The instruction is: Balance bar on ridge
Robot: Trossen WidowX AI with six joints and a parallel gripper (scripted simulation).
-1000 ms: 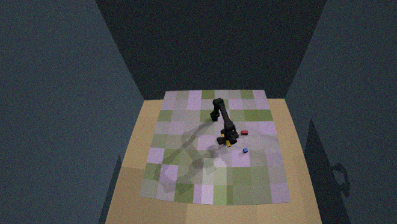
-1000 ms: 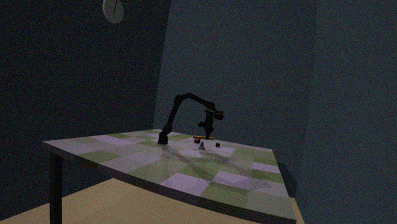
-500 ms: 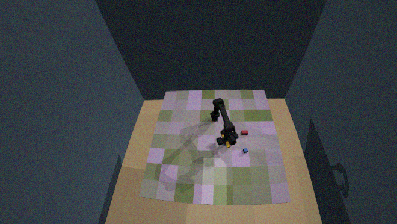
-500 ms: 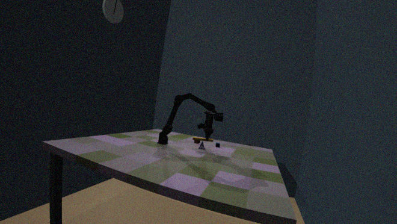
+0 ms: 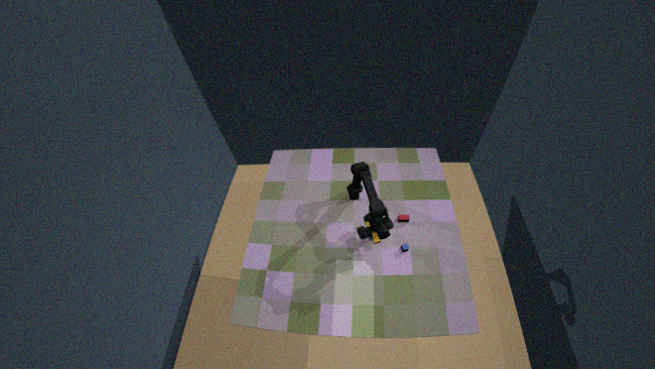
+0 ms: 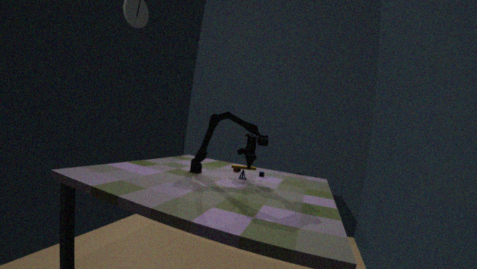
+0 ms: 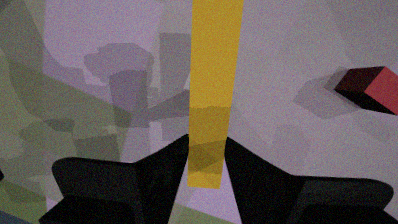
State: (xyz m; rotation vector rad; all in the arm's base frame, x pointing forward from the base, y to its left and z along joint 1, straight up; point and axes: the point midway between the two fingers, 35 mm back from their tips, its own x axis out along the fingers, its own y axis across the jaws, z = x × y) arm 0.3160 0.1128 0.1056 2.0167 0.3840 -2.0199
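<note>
My gripper tip is 3 cm past the yellow bar and 1 cm to the left of it. Round my gripper tip: blue block (18 cm to the left, 6 cm ahead, 5 cm below); red block (19 cm to the left, 13 cm behind, 5 cm below).
</note>
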